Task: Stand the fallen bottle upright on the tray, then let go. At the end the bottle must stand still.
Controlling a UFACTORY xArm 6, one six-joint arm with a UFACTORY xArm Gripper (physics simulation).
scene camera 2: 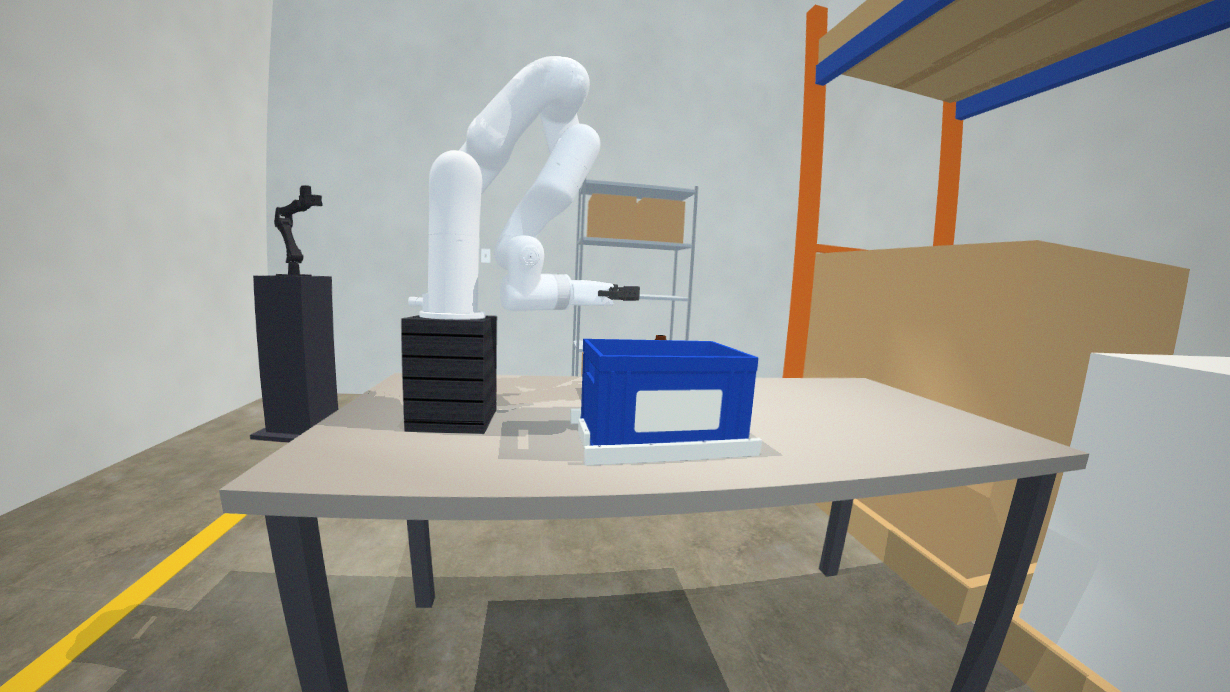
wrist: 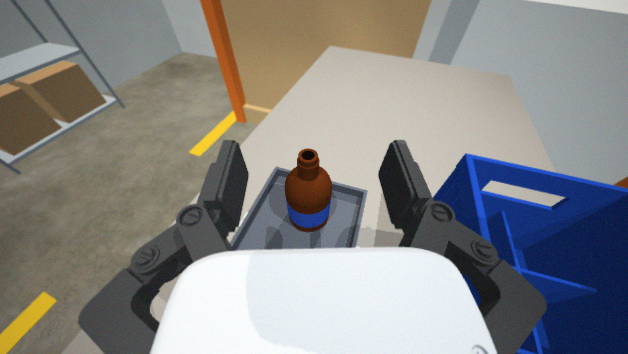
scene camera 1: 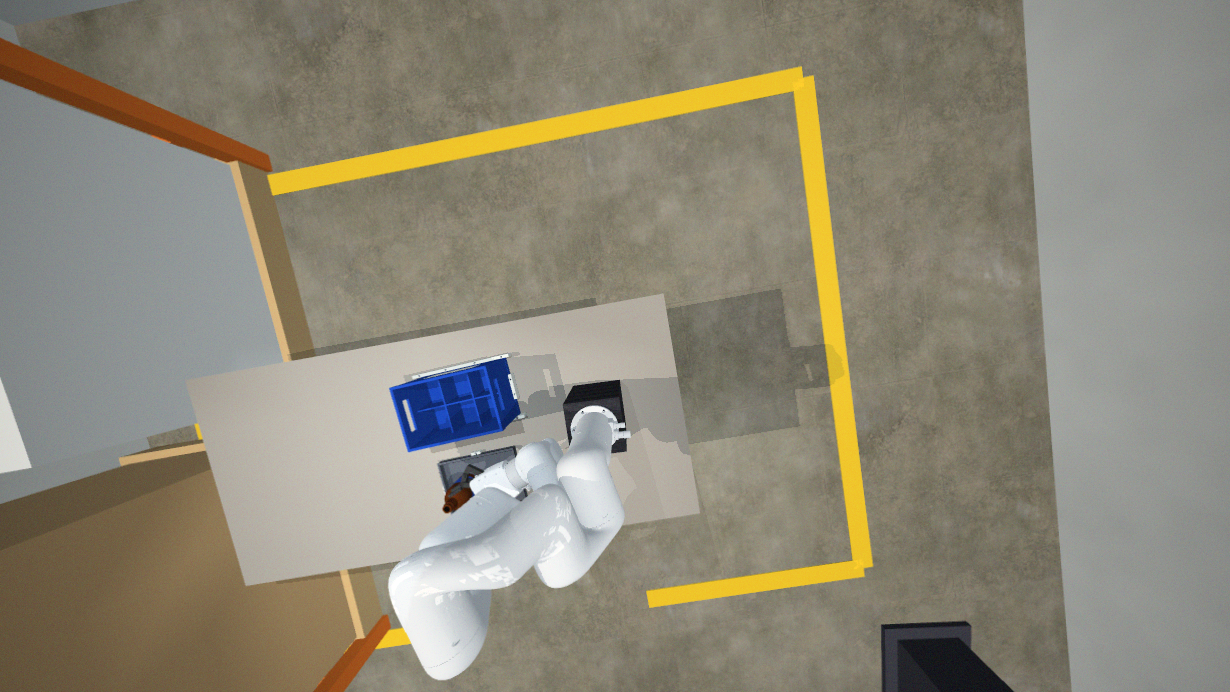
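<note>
The brown bottle with a blue label stands upright on the grey tray, towards its far end in the wrist view. In scene camera 2 the top of its neck shows above the blue crate, which hides the rest of it and the tray. My gripper is open wide, with nothing between its fingers. It is held level, above and back from the bottle, and does not touch it. In scene camera 1 the arm covers part of the tray.
A blue crate with dividers stands beside the tray on the table. The arm's black base block stands on the table too. An orange rack post rises beyond the table.
</note>
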